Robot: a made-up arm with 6 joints.
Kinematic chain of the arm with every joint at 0, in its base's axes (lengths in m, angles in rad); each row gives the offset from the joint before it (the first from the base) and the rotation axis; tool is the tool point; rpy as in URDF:
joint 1: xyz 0 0 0.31 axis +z
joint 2: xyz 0 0 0 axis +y
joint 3: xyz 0.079 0 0.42 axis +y
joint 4: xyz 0.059 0 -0.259 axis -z
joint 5: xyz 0 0 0 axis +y
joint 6: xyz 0.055 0 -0.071 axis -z
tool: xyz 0 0 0 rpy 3.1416 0 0
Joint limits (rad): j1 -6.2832..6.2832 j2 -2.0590..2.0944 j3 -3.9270..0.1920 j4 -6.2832..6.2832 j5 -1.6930..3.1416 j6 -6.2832..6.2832
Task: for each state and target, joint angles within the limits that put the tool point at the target. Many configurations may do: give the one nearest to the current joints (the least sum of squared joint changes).
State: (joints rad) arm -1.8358 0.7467 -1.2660 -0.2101 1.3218 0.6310
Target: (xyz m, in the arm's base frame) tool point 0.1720 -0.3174 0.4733
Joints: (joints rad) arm -1.0629 0.1684 -0.9237 -0.0610 1.5022 0.6310
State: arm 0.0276 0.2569 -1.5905 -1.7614 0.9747 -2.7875
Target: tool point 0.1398 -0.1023 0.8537
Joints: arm -0.3590 -0.5301 -1.2777 -1.6866 1.2096 -2.7875
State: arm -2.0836 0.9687 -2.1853 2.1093 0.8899 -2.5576
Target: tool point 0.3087 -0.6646 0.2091
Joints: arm -1.1681 1.2301 -2.1005 2.0887 0.9655 -2.5576
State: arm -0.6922 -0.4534 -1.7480 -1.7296 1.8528 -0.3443
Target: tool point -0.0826 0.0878 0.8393
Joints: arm -1.4665 -0.9951 -1.2185 -1.5800 1.6083 -0.3443
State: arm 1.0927 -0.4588 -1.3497 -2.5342 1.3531 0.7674
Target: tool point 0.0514 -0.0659 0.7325
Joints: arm 1.3449 -1.0852 -0.6827 -2.1164 1.6652 0.7674
